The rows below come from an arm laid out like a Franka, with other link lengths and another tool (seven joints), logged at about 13 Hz.
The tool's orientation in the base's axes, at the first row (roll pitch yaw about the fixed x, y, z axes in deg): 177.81 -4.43 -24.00
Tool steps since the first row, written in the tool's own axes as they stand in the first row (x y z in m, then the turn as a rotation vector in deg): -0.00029 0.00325 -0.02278 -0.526 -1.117 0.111; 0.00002 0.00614 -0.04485 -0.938 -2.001 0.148; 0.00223 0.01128 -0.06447 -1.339 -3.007 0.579; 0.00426 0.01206 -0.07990 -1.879 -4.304 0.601; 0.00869 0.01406 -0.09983 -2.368 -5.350 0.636; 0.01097 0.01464 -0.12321 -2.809 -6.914 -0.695
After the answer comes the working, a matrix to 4 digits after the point.
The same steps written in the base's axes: -0.00285 -0.00133 0.02280 -0.016 1.224 -0.194; -0.00496 -0.00263 0.04492 -0.028 2.195 -0.296; -0.00613 -0.00691 0.06483 0.043 3.246 -0.795; -0.00545 -0.00742 0.08039 0.083 4.646 -0.908; -0.00333 -0.00972 0.10067 0.067 5.796 -1.020; -0.00277 -0.00963 0.12416 0.232 7.489 0.212
The tool's axes in the first row as the columns of a matrix, in the base's axes (rounded; the answer above uses it unrounded):
0.9108 -0.4091 0.0550
-0.4055 -0.9117 -0.0663
0.0772 0.0381 -0.9963

